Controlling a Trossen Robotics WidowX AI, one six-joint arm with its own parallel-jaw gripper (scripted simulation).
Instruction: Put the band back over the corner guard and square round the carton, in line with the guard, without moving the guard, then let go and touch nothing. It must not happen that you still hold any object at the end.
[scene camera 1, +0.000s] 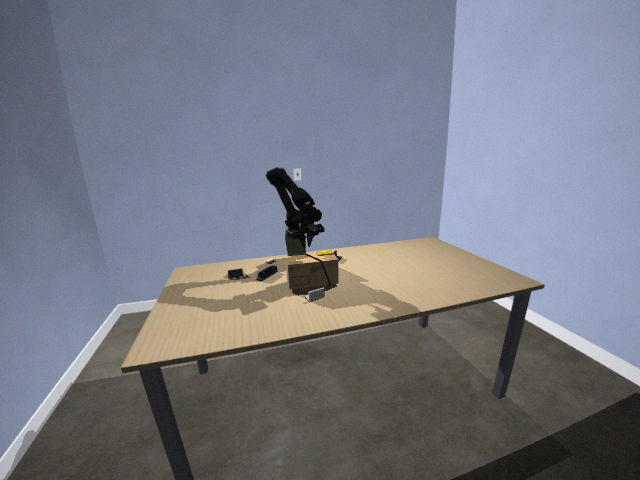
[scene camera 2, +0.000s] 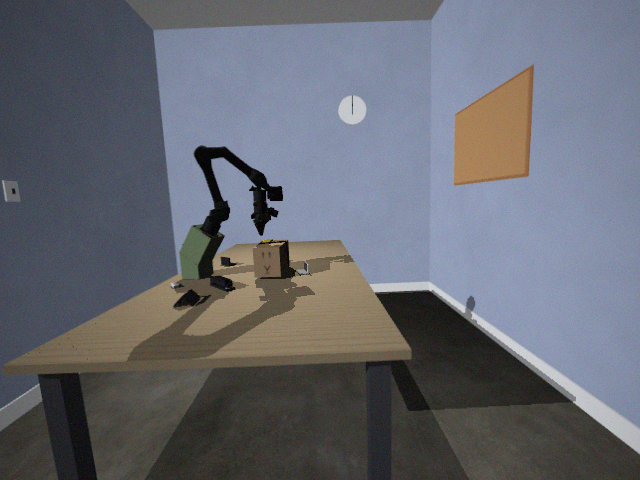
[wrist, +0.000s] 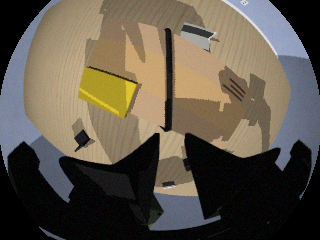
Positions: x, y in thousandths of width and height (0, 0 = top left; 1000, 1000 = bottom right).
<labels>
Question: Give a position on a brown carton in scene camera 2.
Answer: At 423, 543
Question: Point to my gripper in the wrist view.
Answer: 539, 573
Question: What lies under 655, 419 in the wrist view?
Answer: A brown carton.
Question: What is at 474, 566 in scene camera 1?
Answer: A brown carton.
</labels>
